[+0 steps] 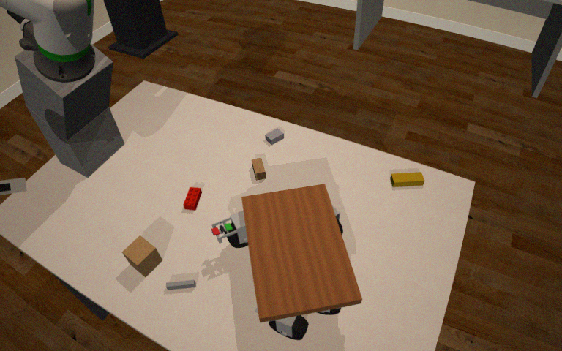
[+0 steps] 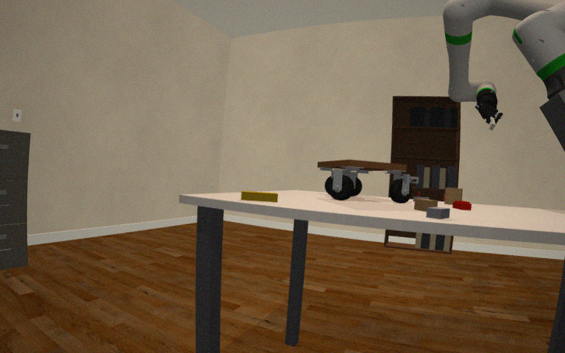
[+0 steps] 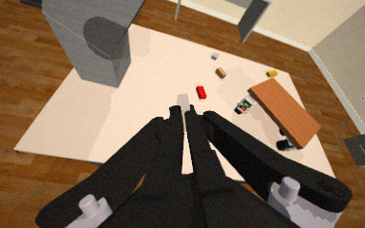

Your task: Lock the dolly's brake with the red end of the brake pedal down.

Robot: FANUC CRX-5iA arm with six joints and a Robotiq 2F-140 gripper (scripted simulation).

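Now: hand 30 cm short of the brake pedal, 24 cm to the right of it and 24 cm above it. Round my hand: grey bar 32 cm below, 27 cm ahead, 10 cm to the left; then tan cube 30 cm below, 15 cm ahead, 11 cm to the left; then red brick 33 cm to the left, 31 cm below, 13 cm ahead.
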